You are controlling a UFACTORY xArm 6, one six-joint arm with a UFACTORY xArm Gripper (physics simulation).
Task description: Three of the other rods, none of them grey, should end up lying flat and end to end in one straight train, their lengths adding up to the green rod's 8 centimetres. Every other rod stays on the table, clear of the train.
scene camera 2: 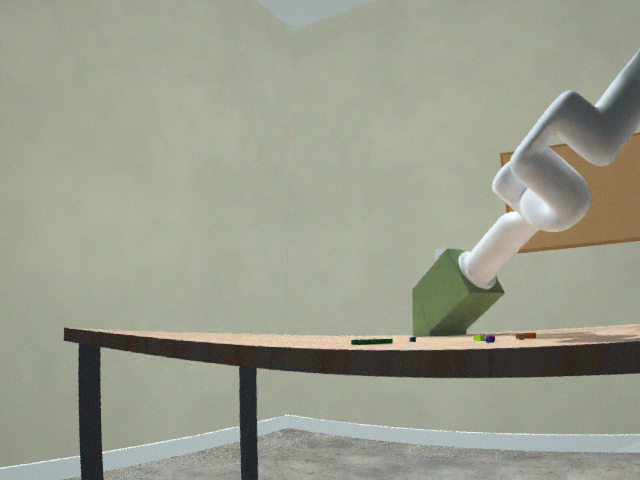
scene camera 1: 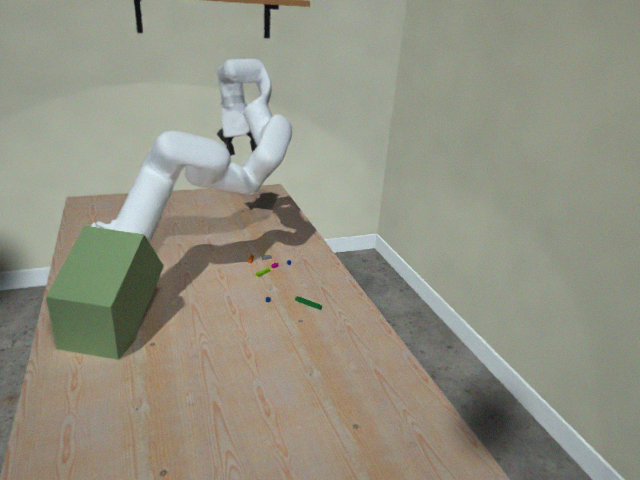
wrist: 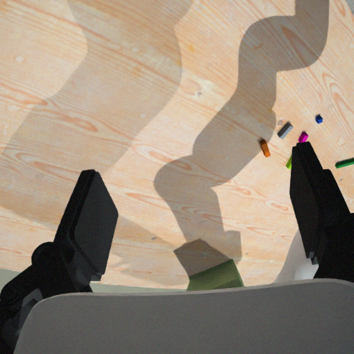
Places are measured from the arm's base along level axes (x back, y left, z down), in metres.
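Where they show: gripper, fingertip midpoint: (scene camera 1: 243, 153); arm's base at its link origin: (scene camera 2: 476, 270) (scene camera 1: 125, 246).
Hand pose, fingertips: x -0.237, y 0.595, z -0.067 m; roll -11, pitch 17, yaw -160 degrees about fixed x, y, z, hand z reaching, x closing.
Each offset is from my fingertips to the top centre of the thing. Level surfaces: height alone.
The long dark green rod @[dx -0.223, dy -0.569, dz +0.233 m] (scene camera 1: 308, 302) (scene camera 2: 371, 341) (wrist: 345, 163) lies flat, apart from the others. A lime rod @[dx -0.092, dy -0.409, dz +0.233 m] (scene camera 1: 263, 271) (scene camera 2: 478, 337) lies near a short magenta rod @[dx -0.126, dy -0.367, dz +0.233 m] (scene camera 1: 275, 265) (wrist: 303, 136). An orange rod @[dx -0.050, dy -0.329, dz +0.233 m] (scene camera 1: 251, 258) (scene camera 2: 527, 335) (wrist: 265, 148) and a grey rod @[dx -0.098, dy -0.317, dz +0.233 m] (scene camera 1: 266, 257) (wrist: 285, 130) lie farther back. One small blue rod @[dx -0.169, dy -0.345, dz +0.233 m] (scene camera 1: 288, 262) (scene camera 2: 490, 338) (wrist: 319, 119) is beyond the magenta one; another blue rod @[dx -0.112, dy -0.557, dz +0.233 m] (scene camera 1: 267, 299) (scene camera 2: 412, 339) lies nearer the green rod. My gripper (scene camera 1: 241, 152) (wrist: 196, 180) is open and empty, high above the table; its finger partly hides the lime rod in the wrist view.
The rods lie on a wooden table @[dz +0.243 m] (scene camera 1: 222, 387) (scene camera 2: 206, 341). A large green block (scene camera 1: 85, 294) (scene camera 2: 444, 294) (wrist: 217, 277) stands under the arm's base. The arm's shadow falls across the table beside the orange rod. A wall shelf (scene camera 1: 258, 2) is above the back of the table.
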